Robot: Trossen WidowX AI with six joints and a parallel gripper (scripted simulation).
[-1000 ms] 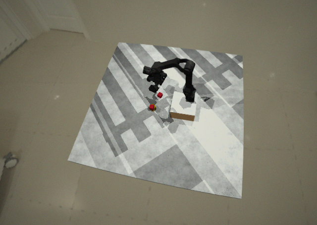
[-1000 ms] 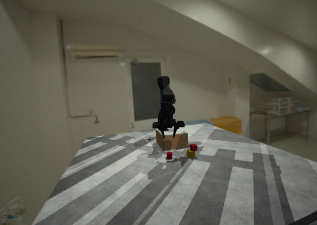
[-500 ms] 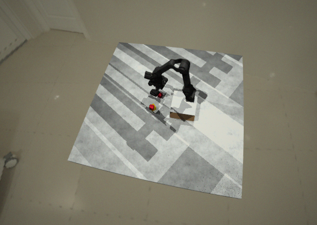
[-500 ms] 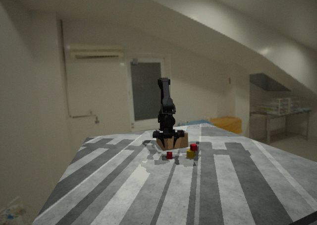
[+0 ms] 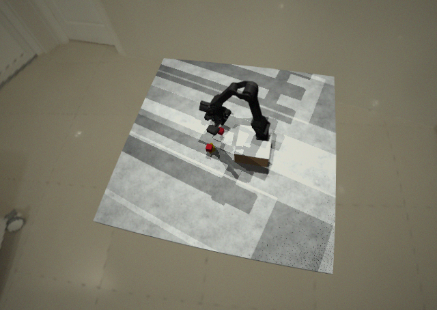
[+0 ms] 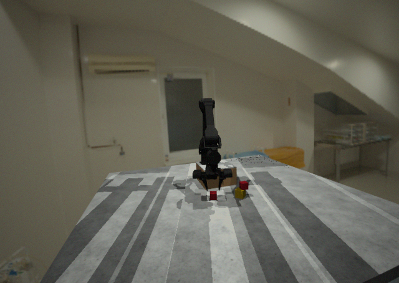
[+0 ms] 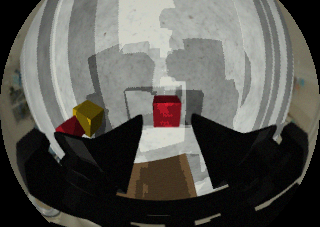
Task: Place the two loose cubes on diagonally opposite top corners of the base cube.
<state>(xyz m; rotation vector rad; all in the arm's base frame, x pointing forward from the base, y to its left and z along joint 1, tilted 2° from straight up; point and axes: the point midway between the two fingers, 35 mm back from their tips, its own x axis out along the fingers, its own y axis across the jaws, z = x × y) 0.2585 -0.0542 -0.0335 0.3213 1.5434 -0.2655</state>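
Right now the red cube is 15 cm to the left of my gripper tip, 4 cm ahead of it and 1 cm above it. The rest, counted from my gripper tip: yellow base cube (13 cm to the left, 3 cm ahead, 2 cm below).
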